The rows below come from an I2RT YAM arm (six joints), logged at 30 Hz.
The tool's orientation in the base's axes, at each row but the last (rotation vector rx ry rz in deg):
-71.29 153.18 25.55
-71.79 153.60 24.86
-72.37 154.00 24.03
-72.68 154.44 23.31
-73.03 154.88 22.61
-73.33 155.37 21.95
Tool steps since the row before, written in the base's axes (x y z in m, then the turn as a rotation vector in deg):
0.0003 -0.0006 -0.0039 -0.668 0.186 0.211
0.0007 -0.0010 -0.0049 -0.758 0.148 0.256
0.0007 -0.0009 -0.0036 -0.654 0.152 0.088
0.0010 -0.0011 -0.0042 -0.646 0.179 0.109
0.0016 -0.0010 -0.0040 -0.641 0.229 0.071
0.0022 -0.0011 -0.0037 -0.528 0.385 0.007
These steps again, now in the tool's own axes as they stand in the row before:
0.0013 -0.0014 0.0035 0.239 0.668 -0.149
0.0015 -0.0021 0.0043 0.312 0.723 -0.205
0.0011 -0.0018 0.0032 0.284 0.613 -0.043
0.0012 -0.0022 0.0037 0.254 0.627 -0.055
0.0006 -0.0026 0.0035 0.223 0.647 -0.004
0.0002 -0.0030 0.0032 0.049 0.644 0.100

